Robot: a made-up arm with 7 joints. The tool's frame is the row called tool.
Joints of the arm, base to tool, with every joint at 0 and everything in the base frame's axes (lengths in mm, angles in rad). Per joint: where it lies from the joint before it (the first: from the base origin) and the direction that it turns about. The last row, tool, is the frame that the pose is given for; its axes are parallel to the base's.
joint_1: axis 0 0.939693 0.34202 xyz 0.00 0.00 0.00
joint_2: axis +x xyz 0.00 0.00 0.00
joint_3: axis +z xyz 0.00 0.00 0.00
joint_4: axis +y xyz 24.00 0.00 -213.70
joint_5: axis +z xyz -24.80 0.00 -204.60
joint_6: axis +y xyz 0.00 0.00 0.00
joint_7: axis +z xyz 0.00 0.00 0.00
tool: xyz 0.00 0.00 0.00
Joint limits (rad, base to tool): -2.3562..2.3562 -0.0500..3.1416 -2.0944..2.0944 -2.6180..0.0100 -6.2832..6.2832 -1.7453..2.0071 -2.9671..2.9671
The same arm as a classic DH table. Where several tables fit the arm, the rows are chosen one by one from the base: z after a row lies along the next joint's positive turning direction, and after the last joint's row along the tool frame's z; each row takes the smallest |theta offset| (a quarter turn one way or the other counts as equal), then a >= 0, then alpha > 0; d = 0 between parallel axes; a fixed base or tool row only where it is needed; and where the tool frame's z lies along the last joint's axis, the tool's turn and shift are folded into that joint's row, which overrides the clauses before.
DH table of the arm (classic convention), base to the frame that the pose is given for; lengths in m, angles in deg. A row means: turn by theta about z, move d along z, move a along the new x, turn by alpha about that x. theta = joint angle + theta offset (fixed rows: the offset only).
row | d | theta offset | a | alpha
base (fixed) | 0.0000 | 0.00 | 0.0000 | -70.00
joint_1 | 0.0000 | 90.00 | 0.0000 | 90.00
joint_2 | 0.0000 | 70.00 | 0.0000 | -90.00
joint_3 | -0.2137 | -90.00 | 0.0240 | -90.00
joint_4 | 0.0000 | 0.00 | -0.0248 | 90.00
joint_5 | -0.2046 | 0.00 | 0.0000 | -90.00
joint_6 | 0.0000 | 0.00 | 0.0000 | 90.00
joint_7 | 0.0000 | 0.00 | 0.0000 | 0.00
Joint limits (deg, base to tool): -135.00..135.00 -2.86..180.00 -120.00..120.00 -150.00..0.57 -360.00..360.00 -100.00..115.00 -170.00..170.00

